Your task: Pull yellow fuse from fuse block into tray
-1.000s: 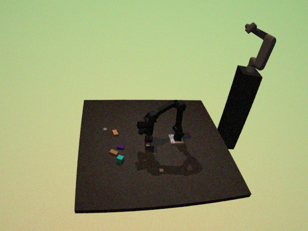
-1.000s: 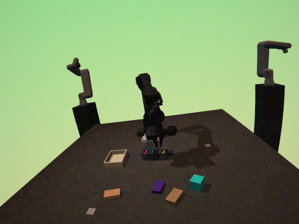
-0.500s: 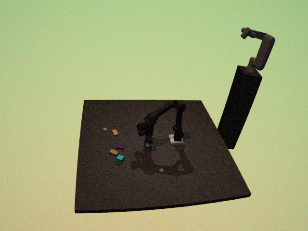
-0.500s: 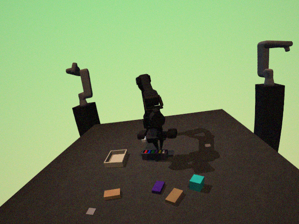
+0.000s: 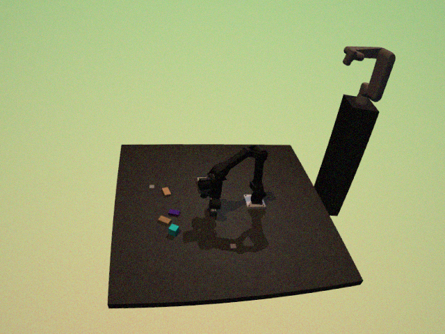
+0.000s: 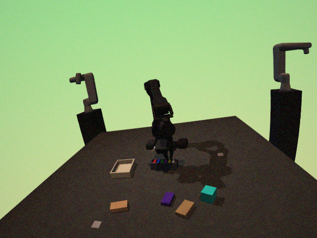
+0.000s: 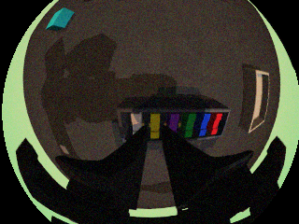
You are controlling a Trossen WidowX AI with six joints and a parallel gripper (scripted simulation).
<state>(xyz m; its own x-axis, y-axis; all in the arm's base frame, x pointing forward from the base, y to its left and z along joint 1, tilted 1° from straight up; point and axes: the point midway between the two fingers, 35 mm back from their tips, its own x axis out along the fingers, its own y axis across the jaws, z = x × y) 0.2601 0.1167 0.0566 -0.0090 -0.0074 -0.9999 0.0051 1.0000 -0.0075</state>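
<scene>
Right now the yellow fuse is 2 cm below my gripper tip. Also, from my gripper tip: purple block: 22 cm ahead, 4 cm to the left, 4 cm below; teal cube: 21 cm ahead, 19 cm to the left, 2 cm below; beige tray: 4 cm ahead, 24 cm to the right, 4 cm below.
</scene>
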